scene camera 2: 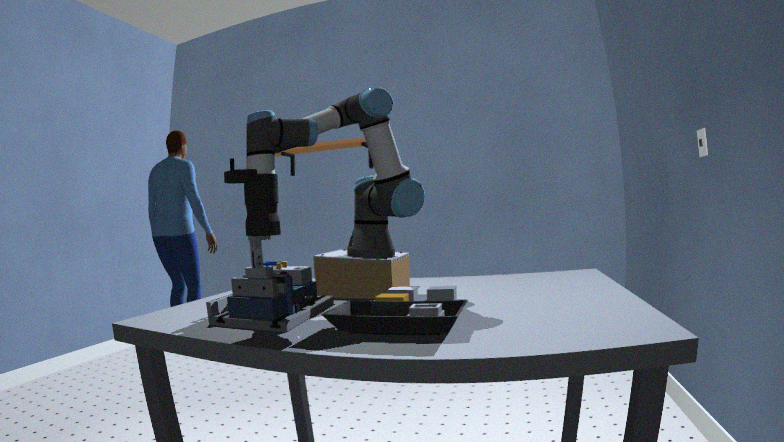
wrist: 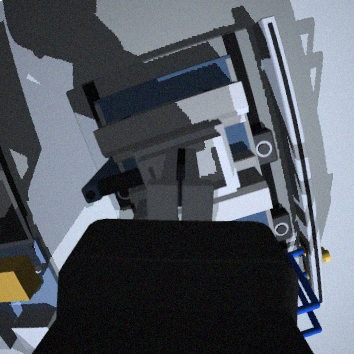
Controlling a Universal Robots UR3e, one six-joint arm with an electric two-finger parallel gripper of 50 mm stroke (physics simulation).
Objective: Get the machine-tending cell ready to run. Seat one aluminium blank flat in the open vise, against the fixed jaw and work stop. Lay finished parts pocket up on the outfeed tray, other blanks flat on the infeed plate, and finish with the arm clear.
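Frame: origin at the arm's base, x ahead, y left, z up, level; millimetres.
Seen in the pictures: gripper, fingertip midpoint: (scene camera 2: 257, 267) (wrist: 181, 165); arm's base, origin of the base link: (scene camera 2: 370, 255).
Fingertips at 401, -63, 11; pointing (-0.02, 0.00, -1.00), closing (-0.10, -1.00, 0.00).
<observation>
Pixels of each thing's top centre, then the offset from my fingertips to it, as dx, dy, dz. "pt": a spot on its surface instead.
- vise, middle of its top: (wrist: 219, 249) (scene camera 2: 270, 271) -72, -22, -16
- grey part with a raised rim, middle of its top: (wrist: 187, 176) (scene camera 2: 258, 267) -7, -3, +0
- pocketed part, middle of its top: (scene camera 2: 425, 305) -47, +344, -68
- yellow block, middle of its top: (scene camera 2: 391, 295) -155, +230, -71
- blue handle, surface spot: (wrist: 306, 300) pt -162, -112, -43
The vise (scene camera 2: 252, 287) (wrist: 172, 120) stands at the table's left, with grey jaws on a blue body. A grey part with a raised rim (scene camera 2: 258, 271) (wrist: 227, 167) lies at the jaws; its top shows above the front jaw in the scene view. My gripper (scene camera 2: 256, 264) (wrist: 181, 165) is shut and empty, pointing down right over this part, its fingers hiding much of it. Whether the tips touch it I cannot tell. A pocketed part (scene camera 2: 425, 310) lies pocket up in the black tray (scene camera 2: 392, 325). Two light grey blocks (scene camera 2: 441, 293) (scene camera 2: 403, 291) lie behind the tray.
A yellow block (scene camera 2: 392, 297) (wrist: 14, 286) shows by the tray's back edge. A blue handle (wrist: 306, 300) stands beside the vise. The arm's wooden base box (scene camera 2: 351, 277) is behind it. A person (scene camera 2: 172, 197) stands left of the table; an orange shelf (scene camera 2: 329, 145) hangs behind the arm.
</observation>
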